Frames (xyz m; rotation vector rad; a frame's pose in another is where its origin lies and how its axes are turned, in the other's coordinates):
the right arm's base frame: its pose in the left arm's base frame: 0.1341 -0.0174 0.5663 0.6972 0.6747 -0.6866
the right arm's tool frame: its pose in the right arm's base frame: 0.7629 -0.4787 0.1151 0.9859 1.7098 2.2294
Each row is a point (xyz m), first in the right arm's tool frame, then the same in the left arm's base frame.
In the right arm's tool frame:
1: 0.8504 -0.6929 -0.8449
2: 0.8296 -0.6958 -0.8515
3: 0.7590 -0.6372 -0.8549
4: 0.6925 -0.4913 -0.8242
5: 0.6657 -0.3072 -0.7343
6: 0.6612 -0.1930 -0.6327
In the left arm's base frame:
1: -0.6585 0.0914 0.6489
2: -0.6664 0.0880 0.6286
3: -0.6619 0.0145 0.5738
4: -0.6072 -0.1355 0.5398
5: -0.4854 -0.3023 0.5478
6: -0.3644 -0.3949 0.5605

